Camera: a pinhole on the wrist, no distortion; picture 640 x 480 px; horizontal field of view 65.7 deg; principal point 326.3 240.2 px. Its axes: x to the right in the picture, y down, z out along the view. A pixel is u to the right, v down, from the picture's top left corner.
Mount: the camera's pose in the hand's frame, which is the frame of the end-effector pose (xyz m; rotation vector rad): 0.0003 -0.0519 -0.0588 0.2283 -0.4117 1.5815
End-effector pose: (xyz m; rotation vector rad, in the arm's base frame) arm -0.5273 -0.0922 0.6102 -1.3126 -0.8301 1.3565
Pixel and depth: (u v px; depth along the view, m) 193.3 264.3 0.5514
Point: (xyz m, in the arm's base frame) -0.8262 -0.0044 1.0798
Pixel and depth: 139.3 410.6 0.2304
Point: -0.5987 -0.1149 0.8664
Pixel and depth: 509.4 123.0 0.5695
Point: -1.0461 0.0819 0.7651
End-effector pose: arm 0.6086 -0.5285 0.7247 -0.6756 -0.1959 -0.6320
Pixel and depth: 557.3 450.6 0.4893
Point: 0.3829 -0.1339 0.9940
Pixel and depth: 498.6 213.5 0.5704
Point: 0.5347 -0.2206 1.1777
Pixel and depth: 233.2 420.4 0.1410
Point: 0.4792 -0.5439 0.8116
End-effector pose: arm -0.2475 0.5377 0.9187 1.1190 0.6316 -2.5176
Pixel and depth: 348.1 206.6 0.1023
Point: -0.3075 0.5944 0.9672
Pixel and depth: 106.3 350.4 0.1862
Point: -0.3478 0.6782 1.0584
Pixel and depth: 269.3 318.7 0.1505
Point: -0.3227 0.6154 1.0226
